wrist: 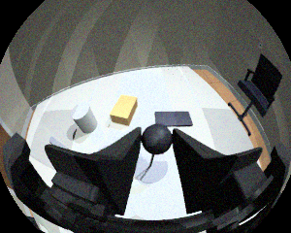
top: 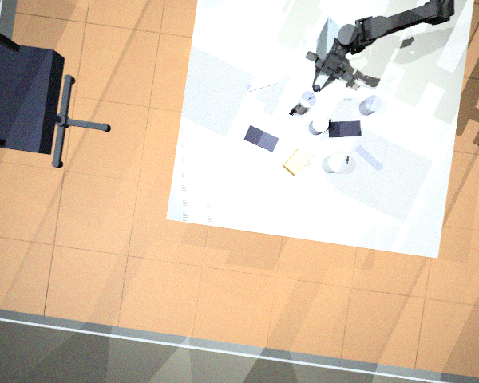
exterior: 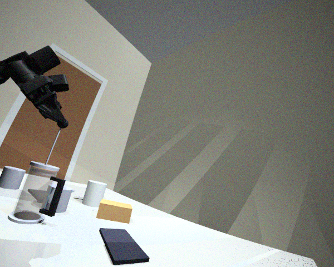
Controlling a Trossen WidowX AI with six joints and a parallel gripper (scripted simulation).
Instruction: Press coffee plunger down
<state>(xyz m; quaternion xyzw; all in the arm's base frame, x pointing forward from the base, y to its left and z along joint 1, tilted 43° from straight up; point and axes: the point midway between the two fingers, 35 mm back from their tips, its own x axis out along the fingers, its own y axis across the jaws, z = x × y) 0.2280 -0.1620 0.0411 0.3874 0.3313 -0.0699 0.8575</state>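
The glass coffee press is 130 mm below my gripper tip and 10 mm to the right of it.
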